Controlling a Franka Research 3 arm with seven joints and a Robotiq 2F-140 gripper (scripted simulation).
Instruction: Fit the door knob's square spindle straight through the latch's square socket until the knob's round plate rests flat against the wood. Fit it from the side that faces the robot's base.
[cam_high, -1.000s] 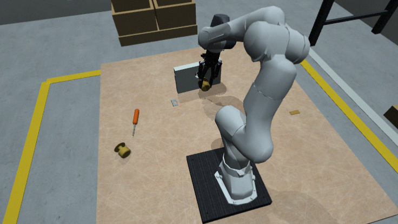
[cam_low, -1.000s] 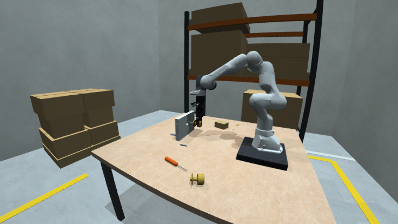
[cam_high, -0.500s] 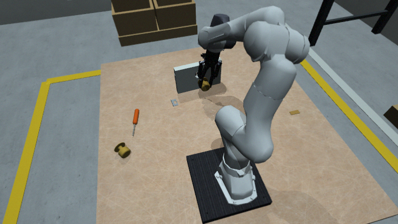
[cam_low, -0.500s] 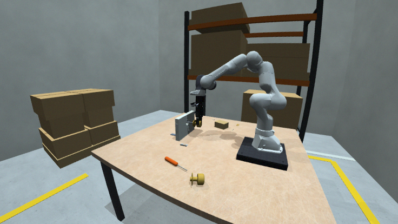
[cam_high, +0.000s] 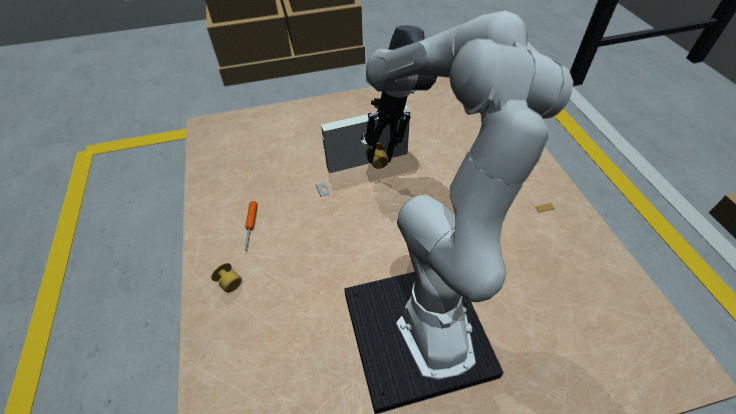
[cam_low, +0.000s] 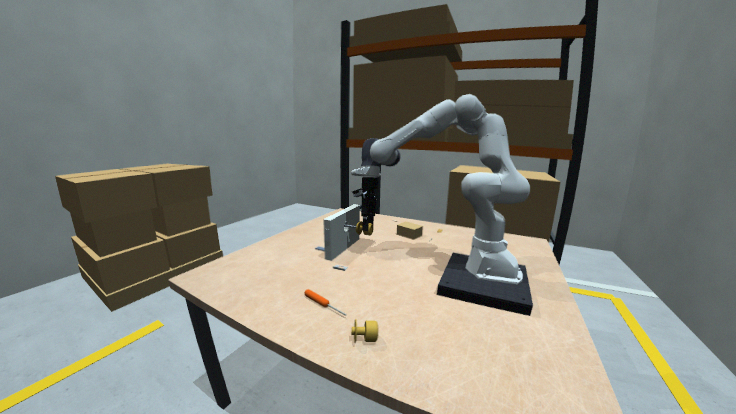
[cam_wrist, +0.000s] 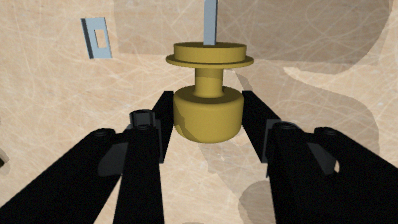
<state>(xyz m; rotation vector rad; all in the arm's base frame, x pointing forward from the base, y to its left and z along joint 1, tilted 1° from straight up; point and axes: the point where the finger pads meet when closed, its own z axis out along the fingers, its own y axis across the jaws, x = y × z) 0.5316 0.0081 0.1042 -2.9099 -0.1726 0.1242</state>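
Right now my hand is 13 cm short of the grey door panel, 2 cm to the right of it and 4 cm above it. Round my hand: tan block 9 cm behind, 33 cm to the right, 12 cm below; then brass knob 28 cm behind, 52 cm to the left, 12 cm below; then orange screwdriver 9 cm behind, 45 cm to the left, 13 cm below.
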